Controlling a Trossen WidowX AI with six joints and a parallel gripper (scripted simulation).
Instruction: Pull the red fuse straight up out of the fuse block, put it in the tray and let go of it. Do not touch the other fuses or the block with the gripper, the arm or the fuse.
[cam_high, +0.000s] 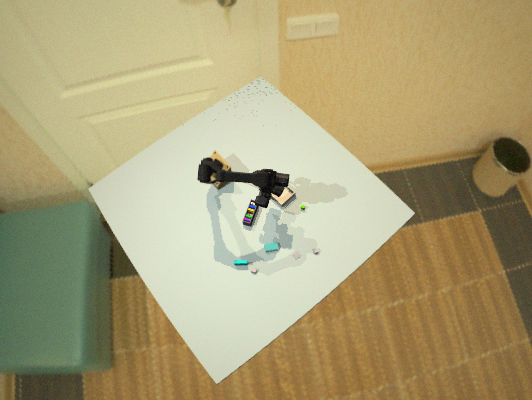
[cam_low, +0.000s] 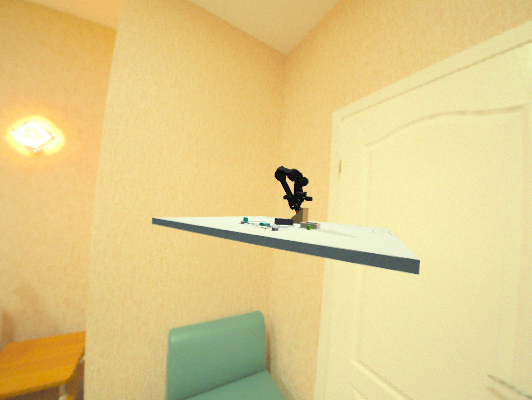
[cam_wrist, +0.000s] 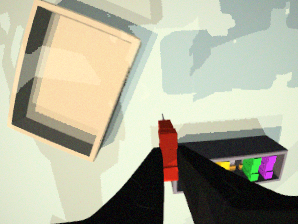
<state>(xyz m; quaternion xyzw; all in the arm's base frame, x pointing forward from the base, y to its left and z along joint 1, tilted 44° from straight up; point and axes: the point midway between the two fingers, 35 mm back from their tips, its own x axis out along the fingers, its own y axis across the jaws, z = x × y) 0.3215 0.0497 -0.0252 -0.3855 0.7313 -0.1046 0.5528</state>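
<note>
Now: the tray 10 mm behind my gripper tip, 90 mm to the left of it and 100 mm below it. The rest, counted from my gripper tip: red fuse 10 mm below; green fuse 10 mm behind, 120 mm to the right, 70 mm below.
</note>
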